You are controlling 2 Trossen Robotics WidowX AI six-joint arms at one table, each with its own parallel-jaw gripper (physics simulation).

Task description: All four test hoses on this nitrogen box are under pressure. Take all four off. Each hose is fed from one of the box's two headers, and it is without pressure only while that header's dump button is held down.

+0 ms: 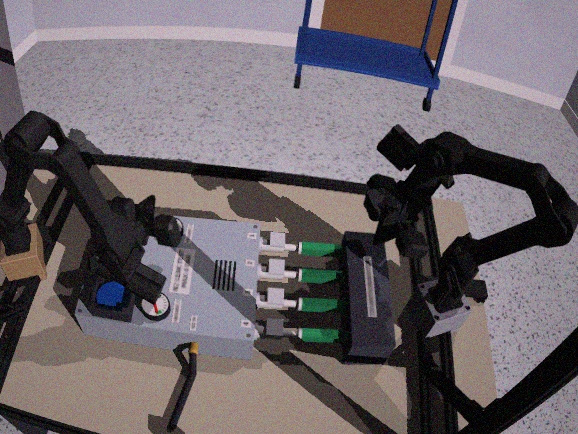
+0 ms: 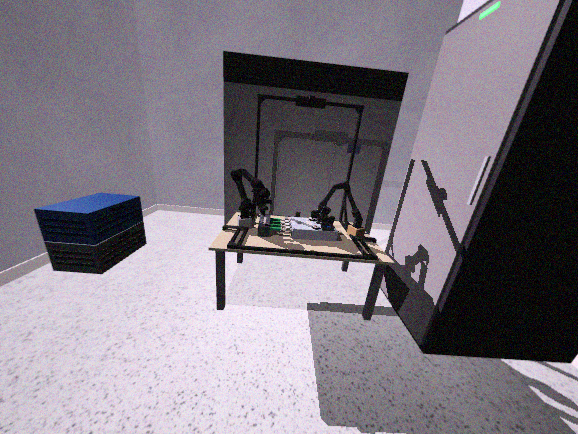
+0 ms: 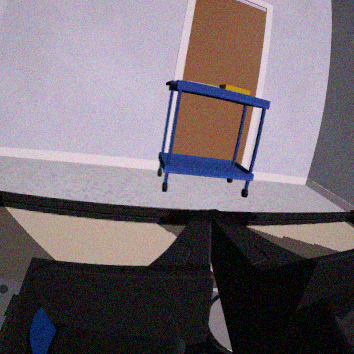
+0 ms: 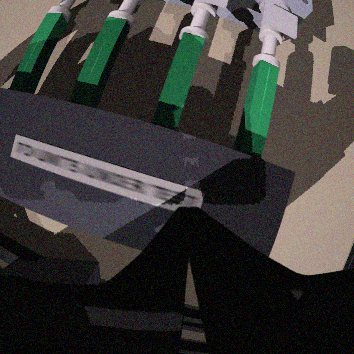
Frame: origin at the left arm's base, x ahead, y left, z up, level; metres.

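Where they show: left gripper, fingertip midpoint: (image 1: 153, 196) (image 2: 322, 220) (image 3: 206, 218); right gripper, fingertip midpoint: (image 1: 374, 244) (image 2: 264, 216) (image 4: 186, 216); left arm's base, origin of the base link: (image 1: 18, 242) (image 2: 356, 226); right arm's base, origin of the base link: (image 1: 445, 297) (image 2: 244, 217).
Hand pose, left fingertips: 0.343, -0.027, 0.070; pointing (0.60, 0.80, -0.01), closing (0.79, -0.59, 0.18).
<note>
Each offset is from my left fingertips to the top centre of the thing, as dx, dy, dz. "pt": to the spot under its first point. Level surfaces: height alone.
The grey nitrogen box {pt +0.107, -0.084, -0.074} (image 1: 214, 241) (image 2: 313, 232) lies on the table {dz -0.154} (image 1: 124, 387). Four green hoses (image 1: 319, 248) (image 1: 319, 275) (image 1: 318, 304) (image 1: 318, 335) (image 4: 180, 71) run from its white couplers {+0.205, -0.175, -0.077} (image 1: 276, 269) to a dark block {pt +0.302, -0.341, -0.074} (image 1: 358, 319) (image 4: 88, 140) labelled "TO UNITS UNDER TEST". All four are plugged in. My left gripper (image 1: 153, 288) (image 3: 206, 218) (image 2: 323, 220) is shut and empty over the box's left end, beside the blue button (image 1: 110, 294) (image 3: 40, 331) and a gauge {pt -0.047, -0.219, -0.060} (image 1: 157, 307). My right gripper (image 1: 385, 238) (image 4: 186, 216) (image 2: 261, 211) is shut and empty above the block's far corner.
A black supply hose {pt -0.034, -0.340, -0.141} (image 1: 185, 379) with a yellow collar leaves the box's front. Black rails (image 1: 223, 171) frame the table. A blue cart (image 1: 365, 56) (image 3: 214, 165) stands on the floor beyond. A blue-topped stack (image 2: 104, 228) and a grey cabinet (image 2: 459, 172) flank the table.
</note>
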